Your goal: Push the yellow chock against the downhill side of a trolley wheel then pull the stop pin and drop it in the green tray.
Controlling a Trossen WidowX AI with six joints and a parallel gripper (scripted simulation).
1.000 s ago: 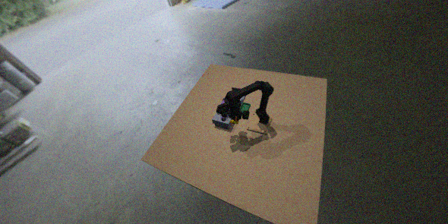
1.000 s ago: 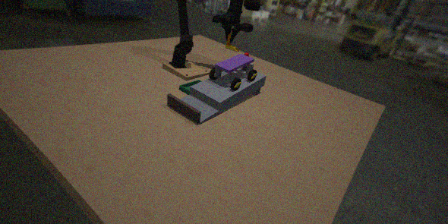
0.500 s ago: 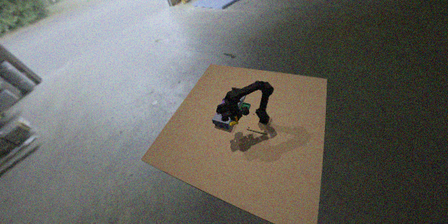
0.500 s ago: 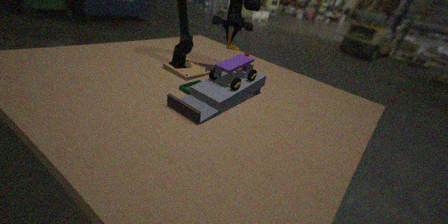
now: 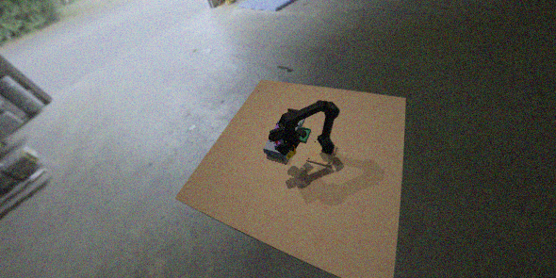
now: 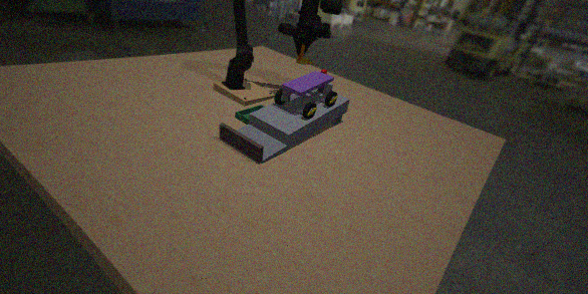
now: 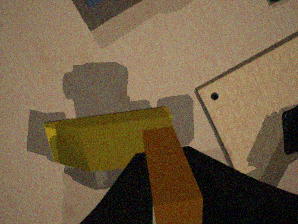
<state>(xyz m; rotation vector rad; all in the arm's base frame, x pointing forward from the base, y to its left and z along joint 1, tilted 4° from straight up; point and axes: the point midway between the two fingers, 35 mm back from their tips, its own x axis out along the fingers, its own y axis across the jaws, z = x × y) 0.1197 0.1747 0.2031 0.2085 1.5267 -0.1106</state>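
The trolley is 19 cm ahead of my gripper tip, 12 cm to the right of it and 6 cm below it. Round my gripper tip: dark lip (39 cm to the right, 24 cm ahead, 15 cm below); yellow chock (2 cm to the left, 1 cm below, 1 cm ahead); red-headed stop pin (14 cm ahead, 4 cm below, 1 cm to the right).
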